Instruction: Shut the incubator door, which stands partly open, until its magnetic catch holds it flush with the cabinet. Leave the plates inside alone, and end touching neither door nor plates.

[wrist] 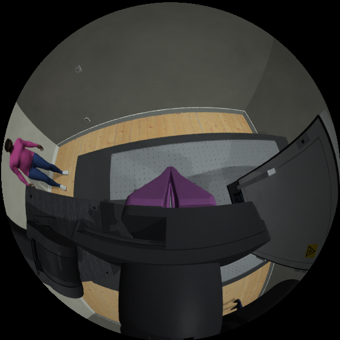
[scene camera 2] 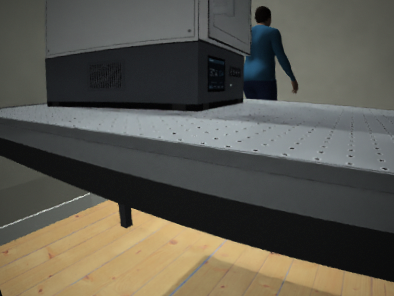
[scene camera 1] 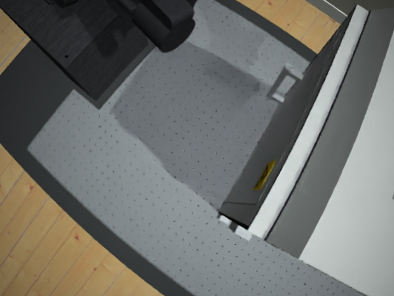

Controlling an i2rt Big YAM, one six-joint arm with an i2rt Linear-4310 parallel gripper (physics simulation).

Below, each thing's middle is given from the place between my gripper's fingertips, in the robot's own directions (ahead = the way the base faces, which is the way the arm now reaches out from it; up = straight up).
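Incubator door (scene camera 1: 256, 199): 6 cm below my hand, 22 cm ahead of it, 19 cm to the right of it.
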